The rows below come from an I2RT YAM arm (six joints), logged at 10 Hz.
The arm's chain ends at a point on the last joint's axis. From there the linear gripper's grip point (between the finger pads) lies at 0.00 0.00 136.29 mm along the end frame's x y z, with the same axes.
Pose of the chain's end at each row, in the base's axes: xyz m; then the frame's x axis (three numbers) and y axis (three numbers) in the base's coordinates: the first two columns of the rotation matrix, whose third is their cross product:
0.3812 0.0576 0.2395 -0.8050 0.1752 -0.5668 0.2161 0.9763 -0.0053
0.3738 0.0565 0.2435 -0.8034 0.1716 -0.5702 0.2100 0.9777 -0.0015
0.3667 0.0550 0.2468 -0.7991 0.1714 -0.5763 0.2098 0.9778 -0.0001
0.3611 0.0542 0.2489 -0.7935 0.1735 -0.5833 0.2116 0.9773 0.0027
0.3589 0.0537 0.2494 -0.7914 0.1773 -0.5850 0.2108 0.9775 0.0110
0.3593 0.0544 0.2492 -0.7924 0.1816 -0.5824 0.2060 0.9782 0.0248
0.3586 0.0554 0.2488 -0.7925 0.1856 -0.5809 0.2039 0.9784 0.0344
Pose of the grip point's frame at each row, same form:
0.4565 0.0403 0.1272 -0.8050 0.1752 -0.5668 0.2161 0.9763 -0.0053
0.4497 0.0400 0.1315 -0.8034 0.1716 -0.5702 0.2100 0.9777 -0.0015
0.4435 0.0385 0.1354 -0.7991 0.1714 -0.5763 0.2098 0.9778 -0.0001
0.4389 0.0377 0.1382 -0.7935 0.1735 -0.5833 0.2116 0.9773 0.0027
0.4371 0.0381 0.1389 -0.7914 0.1773 -0.5850 0.2108 0.9775 0.0110
0.4376 0.0407 0.1385 -0.7924 0.1816 -0.5824 0.2060 0.9782 0.0248
0.4369 0.0430 0.1380 -0.7925 0.1856 -0.5809 0.2039 0.9784 0.0344

